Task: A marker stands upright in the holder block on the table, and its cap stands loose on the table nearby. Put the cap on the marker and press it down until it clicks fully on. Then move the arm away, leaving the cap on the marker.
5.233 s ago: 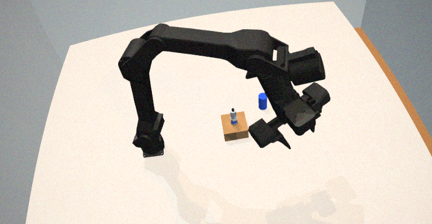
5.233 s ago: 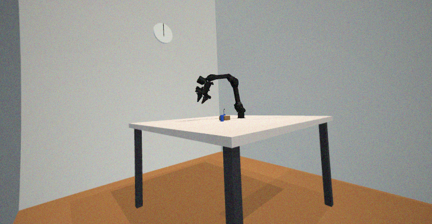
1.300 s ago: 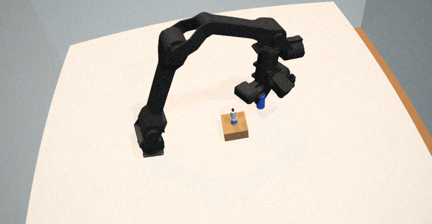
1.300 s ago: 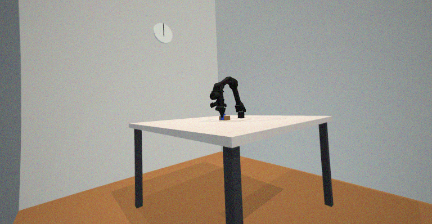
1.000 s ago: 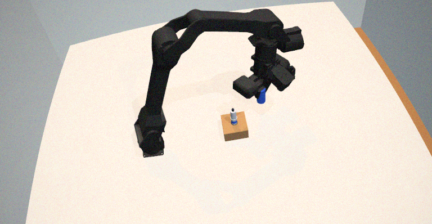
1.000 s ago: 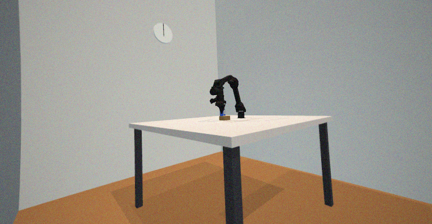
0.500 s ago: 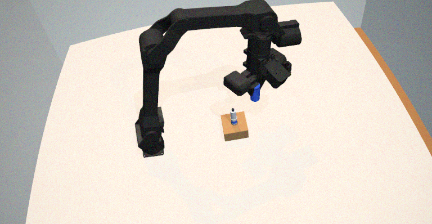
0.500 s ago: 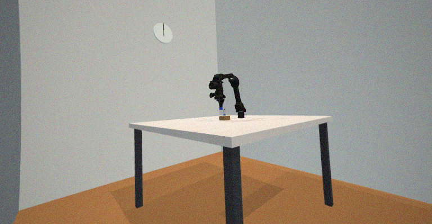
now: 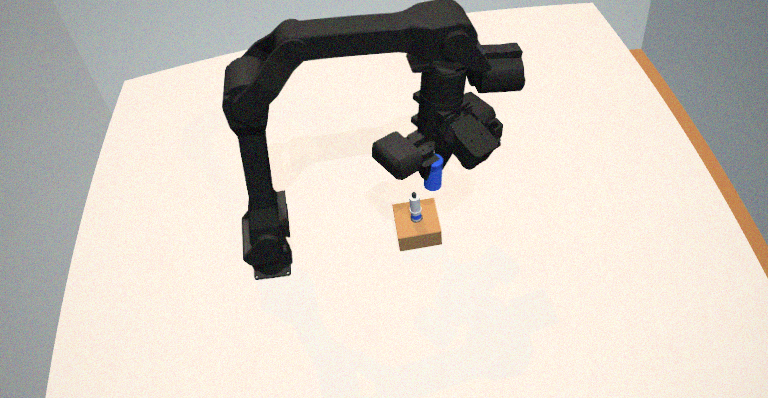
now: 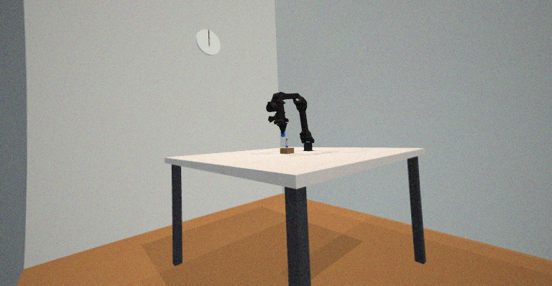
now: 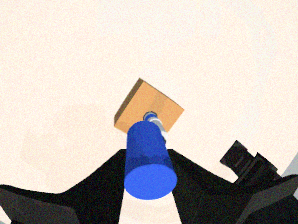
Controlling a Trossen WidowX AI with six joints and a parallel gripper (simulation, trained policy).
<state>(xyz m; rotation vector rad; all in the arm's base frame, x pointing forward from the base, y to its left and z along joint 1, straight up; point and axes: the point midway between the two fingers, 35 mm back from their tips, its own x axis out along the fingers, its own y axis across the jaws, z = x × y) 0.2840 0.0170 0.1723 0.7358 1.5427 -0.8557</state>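
Right now the grey marker is 30 mm behind my gripper tip and 60 mm below it. Also, from my gripper tip: tan holder block 30 mm behind, 120 mm below; blue cap right at my gripper tip.
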